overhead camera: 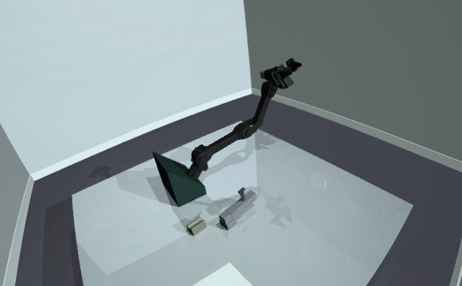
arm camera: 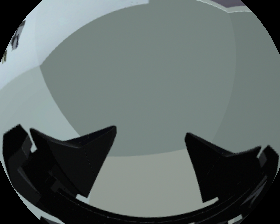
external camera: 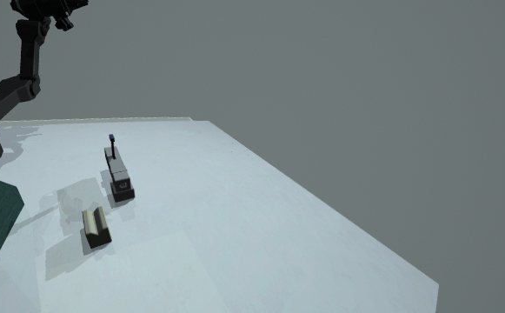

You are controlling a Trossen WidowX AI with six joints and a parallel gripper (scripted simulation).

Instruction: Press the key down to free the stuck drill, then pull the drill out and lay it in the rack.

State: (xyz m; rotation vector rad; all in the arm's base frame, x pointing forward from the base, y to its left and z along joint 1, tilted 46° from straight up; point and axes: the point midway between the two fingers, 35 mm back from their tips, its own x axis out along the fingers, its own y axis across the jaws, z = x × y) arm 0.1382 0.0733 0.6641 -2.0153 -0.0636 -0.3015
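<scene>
Now: the key 13 cm ahead of my gripper tip, 41 cm to the right of it and 42 cm below it. Also, from my gripper tip: drill 14 cm ahead, 46 cm to the right, 47 cm below; rack 11 cm ahead, 62 cm to the right, 50 cm below.
</scene>
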